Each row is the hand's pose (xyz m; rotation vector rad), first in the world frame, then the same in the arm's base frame.
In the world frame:
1: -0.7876 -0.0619 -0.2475 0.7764 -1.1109 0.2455
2: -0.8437 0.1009 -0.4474 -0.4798 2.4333 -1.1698
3: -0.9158 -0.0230 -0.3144 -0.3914 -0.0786 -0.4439
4: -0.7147 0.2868 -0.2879 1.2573 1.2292 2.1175
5: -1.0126 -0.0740 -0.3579 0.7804 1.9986 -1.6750
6: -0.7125 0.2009 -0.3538 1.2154 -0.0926 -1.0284
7: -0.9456 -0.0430 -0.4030 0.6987 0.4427 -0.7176
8: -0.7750 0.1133 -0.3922 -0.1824 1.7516 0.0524
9: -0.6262 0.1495 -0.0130 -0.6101 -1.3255 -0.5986
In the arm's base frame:
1: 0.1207 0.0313 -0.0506 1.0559 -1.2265 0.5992
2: 0.0574 0.1939 -0.2485 -0.6538 2.0767 -0.8903
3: 0.0057 0.0353 -0.1465 -0.2101 -0.3629 -0.1458
4: 0.0725 0.3866 -0.0503 0.8210 1.3162 2.5265
5: -0.0542 -0.0378 -0.2167 0.5969 1.9231 -1.2186
6: 0.1199 0.3167 -0.1181 1.3951 -0.0194 -0.5764
7: 0.0058 0.0197 -0.2408 0.7741 0.3598 -0.2706
8: 0.1029 0.2200 -0.1766 -0.4023 1.4448 0.3617
9: 0.1392 0.2476 0.2298 -0.2093 -1.5837 -0.4606

